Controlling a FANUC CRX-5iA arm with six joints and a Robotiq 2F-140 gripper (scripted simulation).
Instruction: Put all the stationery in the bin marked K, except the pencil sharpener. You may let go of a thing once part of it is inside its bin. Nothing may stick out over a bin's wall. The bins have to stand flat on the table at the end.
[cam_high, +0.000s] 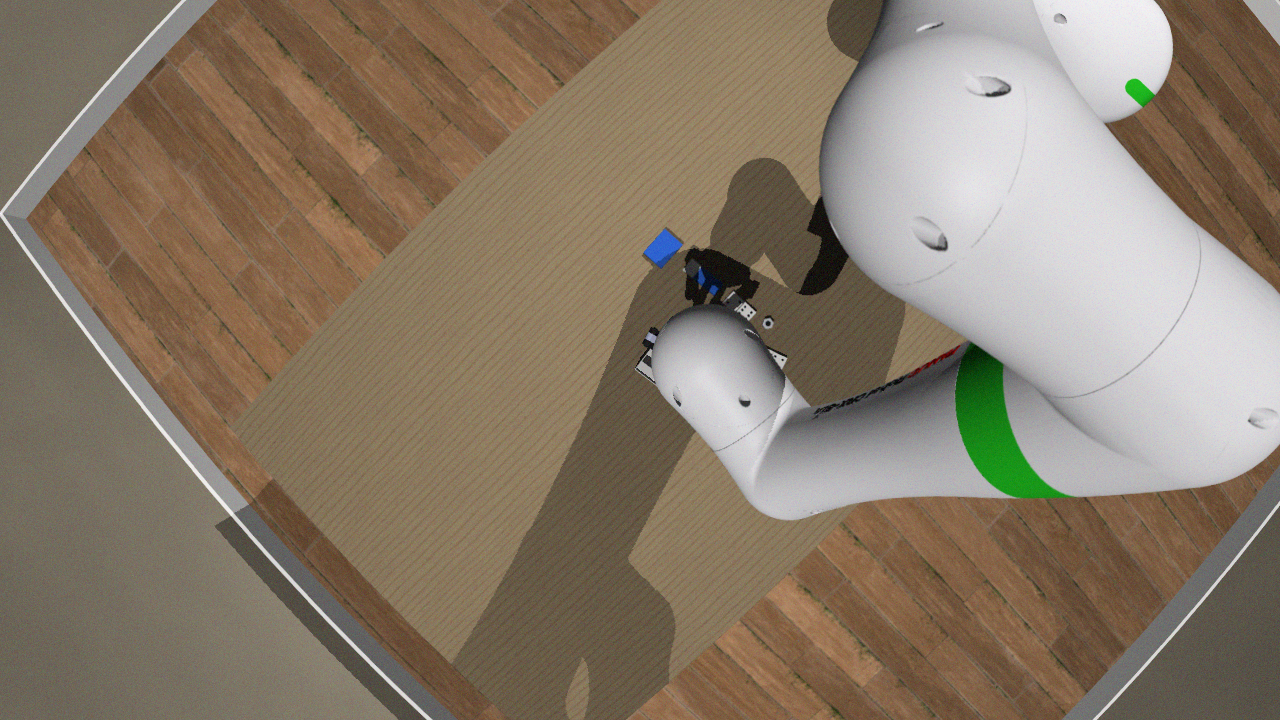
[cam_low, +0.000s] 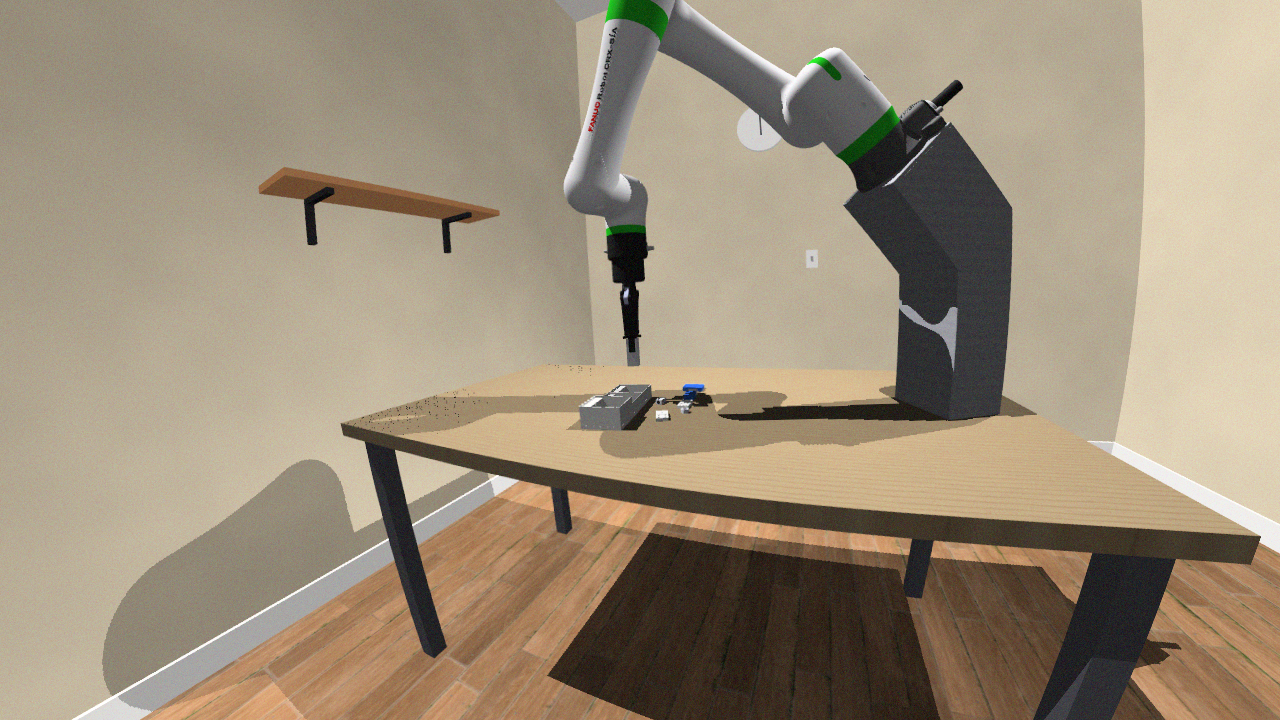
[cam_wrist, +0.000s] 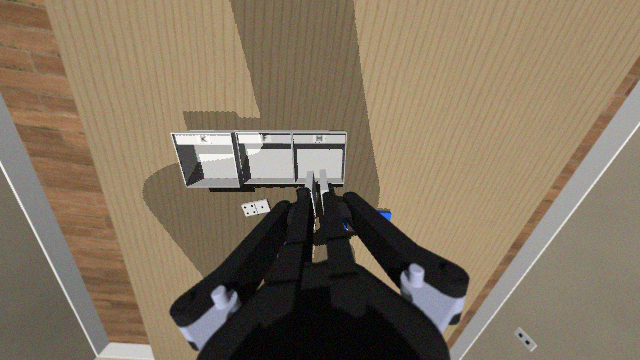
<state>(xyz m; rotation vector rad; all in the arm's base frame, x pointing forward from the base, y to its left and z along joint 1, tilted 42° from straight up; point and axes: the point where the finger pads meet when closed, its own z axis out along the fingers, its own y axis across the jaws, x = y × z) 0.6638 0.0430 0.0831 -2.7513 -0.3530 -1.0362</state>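
Right now the grey bin is 10 cm below my hand, 8 cm to the left of it and 1 cm behind it. Round my hand: silver pencil sharpener 11 cm below, 7 cm behind; white eraser 12 cm below, 11 cm behind, 8 cm to the right; small dark ring 15 cm behind, 12 cm below, 5 cm to the left.
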